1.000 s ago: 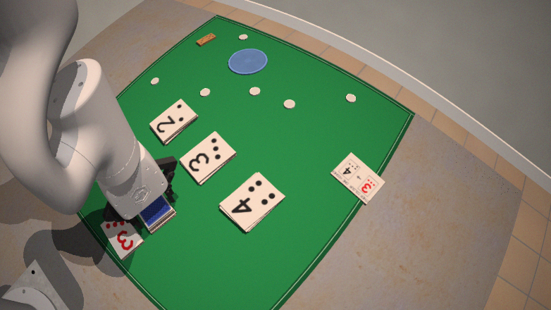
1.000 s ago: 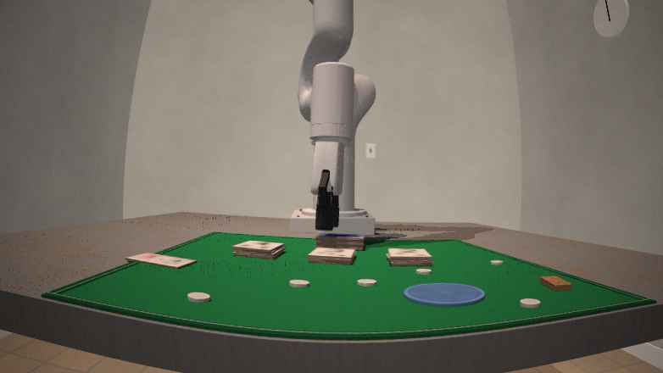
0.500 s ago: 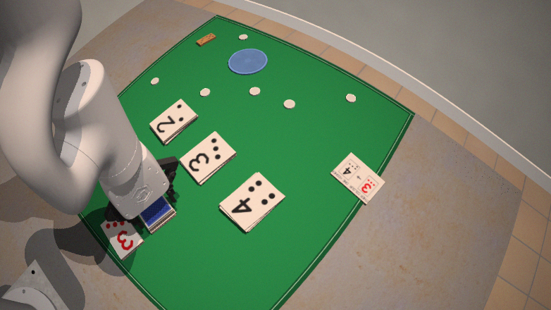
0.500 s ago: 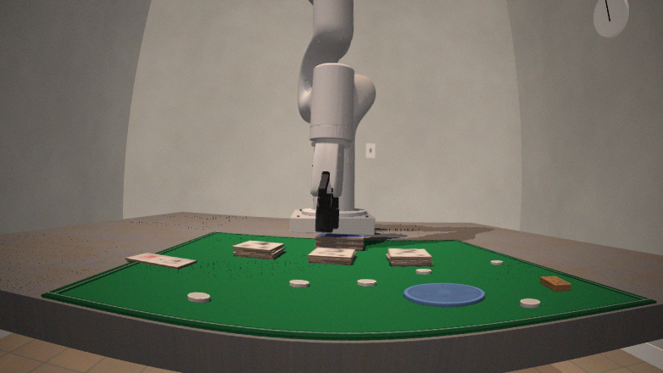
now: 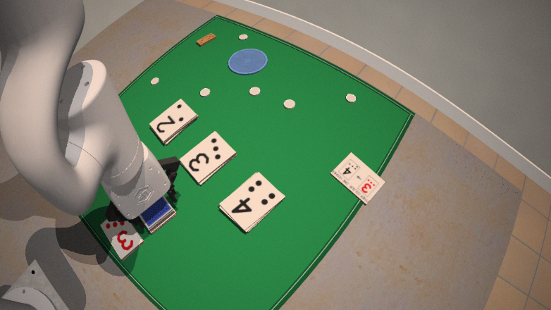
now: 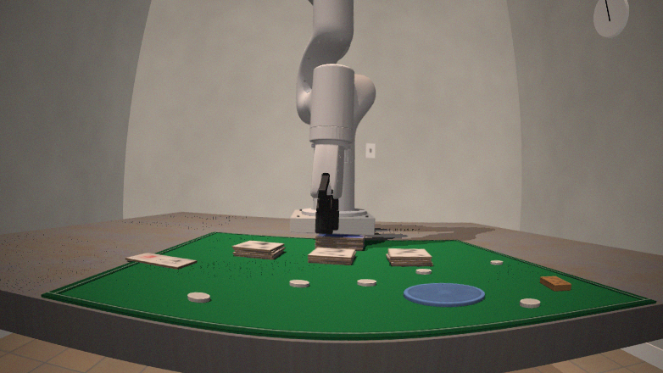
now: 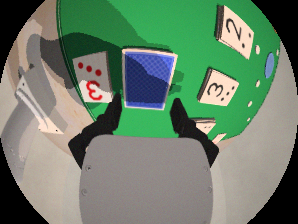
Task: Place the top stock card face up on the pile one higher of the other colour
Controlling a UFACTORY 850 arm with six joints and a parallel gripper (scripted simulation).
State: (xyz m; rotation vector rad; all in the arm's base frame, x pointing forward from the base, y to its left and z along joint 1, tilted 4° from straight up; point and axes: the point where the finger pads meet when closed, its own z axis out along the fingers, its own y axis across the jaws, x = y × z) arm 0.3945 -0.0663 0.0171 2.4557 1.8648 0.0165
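The card lies 3 cm to the left of my hand and 2 cm below it. The rest, counted from my hand: green card cloth: 18 cm ahead, 6 cm below, 1 cm to the left.
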